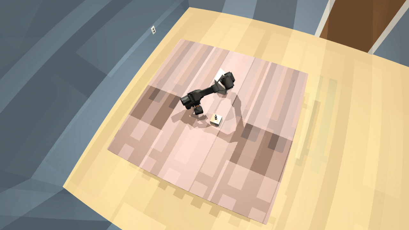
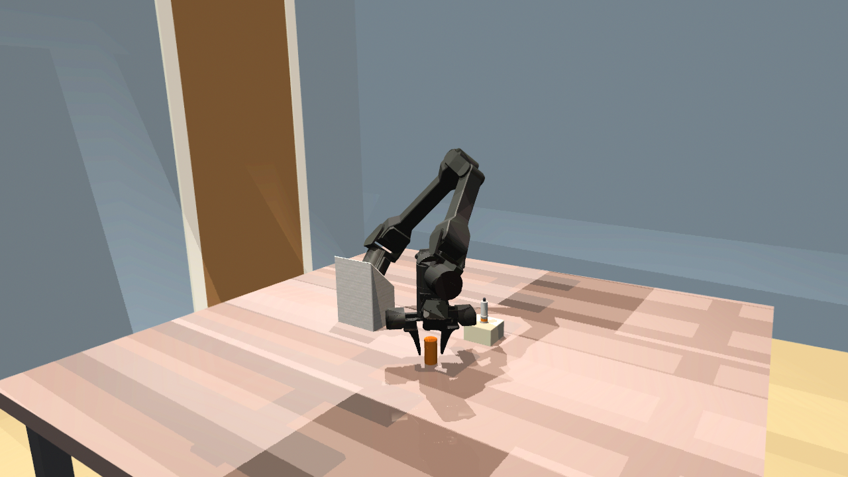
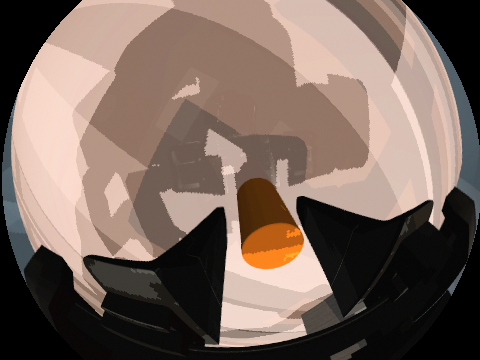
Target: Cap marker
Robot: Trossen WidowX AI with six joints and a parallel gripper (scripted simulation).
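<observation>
Now: the cream holder block 20 mm ahead of my gripper tip and 180 mm to the left of it. The rest, counted from my gripper tip: orange cap (10 mm above).
</observation>
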